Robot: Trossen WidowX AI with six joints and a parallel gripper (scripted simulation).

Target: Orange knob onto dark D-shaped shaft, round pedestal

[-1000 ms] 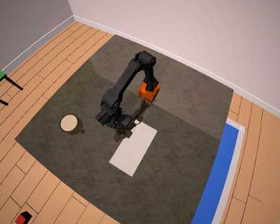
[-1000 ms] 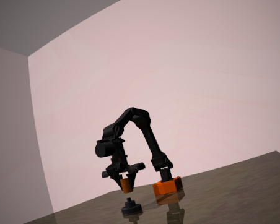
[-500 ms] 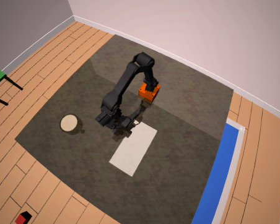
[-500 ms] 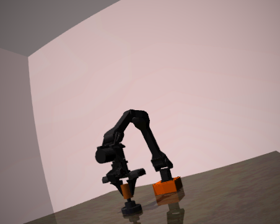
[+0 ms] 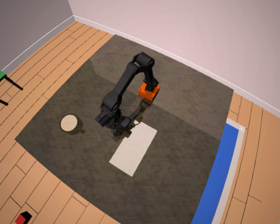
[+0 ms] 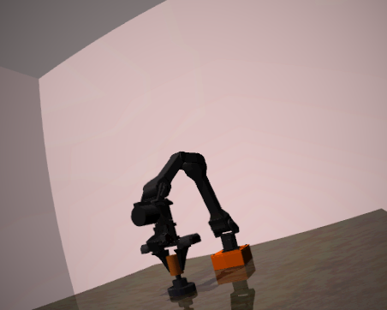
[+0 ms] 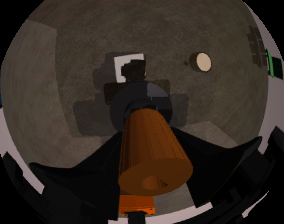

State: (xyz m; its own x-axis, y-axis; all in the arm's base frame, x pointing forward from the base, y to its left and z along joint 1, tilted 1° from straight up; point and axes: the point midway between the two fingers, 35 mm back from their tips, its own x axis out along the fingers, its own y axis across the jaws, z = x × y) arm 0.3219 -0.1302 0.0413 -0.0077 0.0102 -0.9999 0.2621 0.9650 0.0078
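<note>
Now: the orange knob 20 mm above my gripper tip. Round my gripper tip: dark round pedestal: 40 mm below.
</note>
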